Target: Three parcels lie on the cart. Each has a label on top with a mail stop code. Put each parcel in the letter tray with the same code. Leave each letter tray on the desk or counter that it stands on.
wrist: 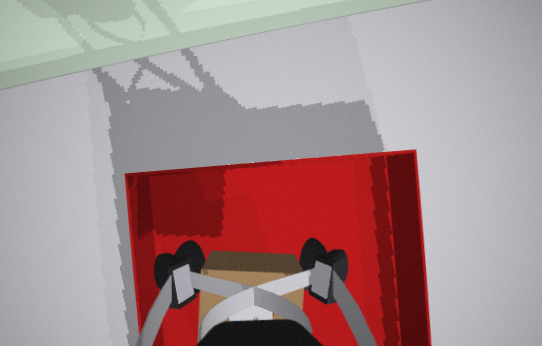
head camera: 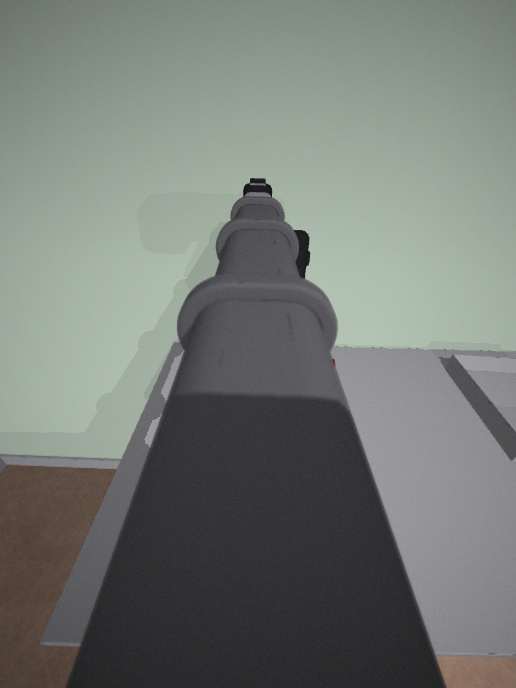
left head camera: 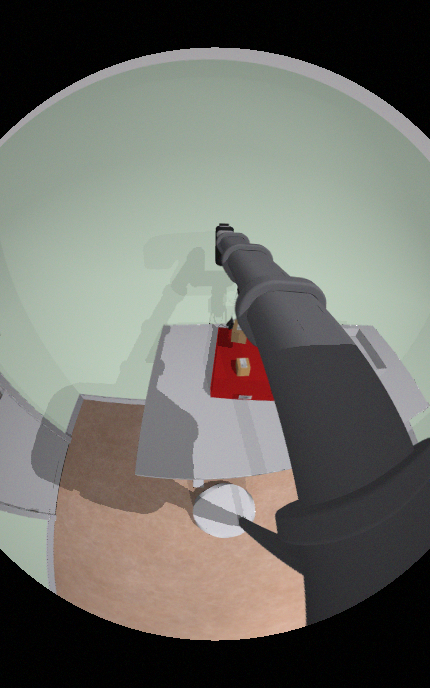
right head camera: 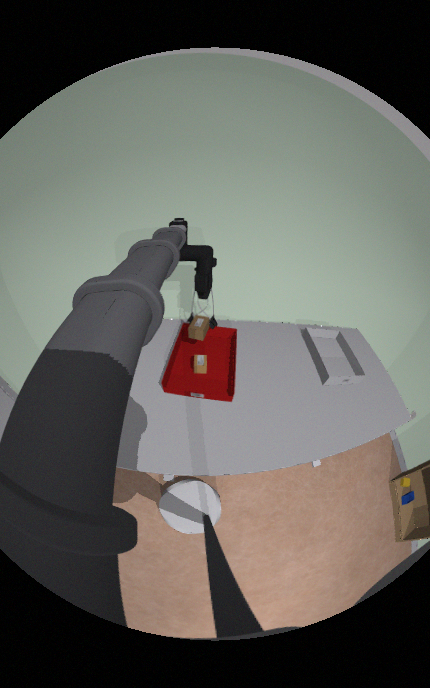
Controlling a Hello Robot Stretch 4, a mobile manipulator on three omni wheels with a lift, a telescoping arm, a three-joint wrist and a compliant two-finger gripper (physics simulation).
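Where they show: gripper, fingertip midpoint: (wrist: 251,260); robot's base at its link origin: (left head camera: 222,509) (right head camera: 191,505).
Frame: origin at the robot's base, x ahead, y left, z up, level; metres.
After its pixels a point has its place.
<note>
My gripper (right head camera: 202,321) {x 0.716, y -0.086, z 1.035 m} (wrist: 251,260) {x 0.716, y -0.086, z 1.035 m} is shut on a brown parcel (left head camera: 238,334) {x 0.635, y -0.061, z 1.076 m} (right head camera: 198,328) {x 0.638, y -0.074, z 1.084 m} (wrist: 250,277) {x 0.718, y -0.086, z 1.085 m} with a white label on top; its code cannot be read. It holds the parcel above the back part of the red letter tray (left head camera: 223,388) {x 0.495, y 0.004, z 0.925 m} (right head camera: 219,377) {x 0.530, y -0.158, z 0.925 m} (wrist: 300,205) {x 0.732, y -0.144, z 0.925 m}. A second, labelled brown parcel (left head camera: 242,367) {x 0.555, y -0.075, z 0.974 m} (right head camera: 200,365) {x 0.554, y -0.083, z 0.970 m} lies inside that tray, nearer its front wall. A grey letter tray (head camera: 477,408) {x 0.618, y -0.632, z 0.935 m} (left head camera: 371,349) {x 0.607, y -0.882, z 0.968 m} (right head camera: 313,357) {x 0.617, y -0.632, z 0.938 m} stands farther right on the same desk (head camera: 433,516) {x 0.343, y -0.368, z 0.922 m} (left head camera: 172,446) {x 0.271, y 0.189, z 0.923 m} (right head camera: 283,410) {x 0.367, y -0.389, z 0.923 m} (wrist: 480,150) {x 0.740, y -0.356, z 0.922 m}. The cart does not show.
A green wall (head camera: 388,166) {x 0.945, y -0.338, z 1.484 m} (right head camera: 304,202) {x 0.939, y -0.521, z 1.597 m} stands directly behind the desk. A round white disc (left head camera: 220,499) {x 0.084, y 0.019, z 0.187 m} (right head camera: 187,497) {x 0.067, y 0.012, z 0.187 m} is at floor level before the desk's front edge. At the lower right, a brown shelf unit (right head camera: 397,512) {x -0.757, y -1.953, z 0.038 m} holds small yellow and blue things.
</note>
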